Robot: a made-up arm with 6 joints.
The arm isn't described. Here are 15 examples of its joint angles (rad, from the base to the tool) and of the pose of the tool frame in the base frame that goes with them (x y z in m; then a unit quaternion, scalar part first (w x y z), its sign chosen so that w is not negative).
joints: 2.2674 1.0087 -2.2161 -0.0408 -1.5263 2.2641
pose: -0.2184 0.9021 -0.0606 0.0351 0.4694 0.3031 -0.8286
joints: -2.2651 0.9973 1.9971 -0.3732 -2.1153 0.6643
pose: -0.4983 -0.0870 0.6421 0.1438 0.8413 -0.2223 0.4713
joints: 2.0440 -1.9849 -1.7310 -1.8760 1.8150 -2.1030
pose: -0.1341 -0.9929 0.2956 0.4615 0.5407 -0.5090 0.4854
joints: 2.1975 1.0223 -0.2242 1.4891 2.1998 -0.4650
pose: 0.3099 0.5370 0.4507 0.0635 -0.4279 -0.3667 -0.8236
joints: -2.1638 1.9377 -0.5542 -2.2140 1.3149 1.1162
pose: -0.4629 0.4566 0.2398 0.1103 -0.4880 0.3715 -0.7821
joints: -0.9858 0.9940 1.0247 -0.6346 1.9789 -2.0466
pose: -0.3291 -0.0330 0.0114 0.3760 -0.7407 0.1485 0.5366
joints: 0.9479 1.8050 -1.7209 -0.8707 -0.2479 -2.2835
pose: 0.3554 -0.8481 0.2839 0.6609 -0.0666 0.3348 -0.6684
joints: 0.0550 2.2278 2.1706 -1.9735 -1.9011 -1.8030
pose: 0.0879 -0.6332 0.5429 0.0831 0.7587 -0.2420 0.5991
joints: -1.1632 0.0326 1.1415 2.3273 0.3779 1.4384
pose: 0.0826 -0.2912 0.0324 0.1793 -0.3695 -0.1373 0.9014
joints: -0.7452 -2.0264 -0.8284 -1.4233 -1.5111 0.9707
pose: 0.5180 0.6502 -0.1280 0.2831 0.8748 0.0147 -0.3928
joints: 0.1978 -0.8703 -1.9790 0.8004 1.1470 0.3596
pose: 0.2451 0.6471 0.3552 0.2033 -0.7533 -0.2874 -0.5555
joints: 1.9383 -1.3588 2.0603 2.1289 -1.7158 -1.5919
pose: -0.5294 -0.1032 0.8043 0.5441 -0.4589 -0.1760 -0.6800
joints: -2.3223 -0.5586 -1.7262 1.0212 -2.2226 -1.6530
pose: 0.2124 -0.7643 -0.4364 0.4937 0.3103 0.8042 -0.1151
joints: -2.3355 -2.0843 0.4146 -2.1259 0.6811 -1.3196
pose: 0.6695 0.1404 -0.0113 0.0467 -0.6358 -0.7379 -0.2216
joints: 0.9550 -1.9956 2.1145 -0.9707 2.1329 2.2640
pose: -0.5914 0.4365 0.4052 0.3076 -0.7940 -0.3010 0.4294
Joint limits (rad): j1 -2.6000..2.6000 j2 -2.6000..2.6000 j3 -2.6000..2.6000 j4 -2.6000..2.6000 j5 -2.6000..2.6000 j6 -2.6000..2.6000
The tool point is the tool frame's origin. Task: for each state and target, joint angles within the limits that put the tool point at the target. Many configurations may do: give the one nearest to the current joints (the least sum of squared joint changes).
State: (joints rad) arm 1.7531 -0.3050 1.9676 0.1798 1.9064 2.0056
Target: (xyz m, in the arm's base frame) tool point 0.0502 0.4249 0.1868
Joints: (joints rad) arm 1.6392 -0.2267 2.0874 -0.1247 1.7308 1.9801
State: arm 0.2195 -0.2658 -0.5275 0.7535 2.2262 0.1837
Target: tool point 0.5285 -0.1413 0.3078
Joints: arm -0.0250 -0.0644 -0.7325 1.1986 2.5162 -0.0058
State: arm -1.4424 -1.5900 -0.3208 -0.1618 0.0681 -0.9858
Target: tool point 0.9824 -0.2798 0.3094
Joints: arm -1.7559 -1.3352 -0.3688 -0.2015 -0.1404 -0.9805
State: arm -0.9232 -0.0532 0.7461 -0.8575 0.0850 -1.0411
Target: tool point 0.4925 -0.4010 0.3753
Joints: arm -1.0370 0.1887 0.5104 -1.2953 -0.0412 -0.8727
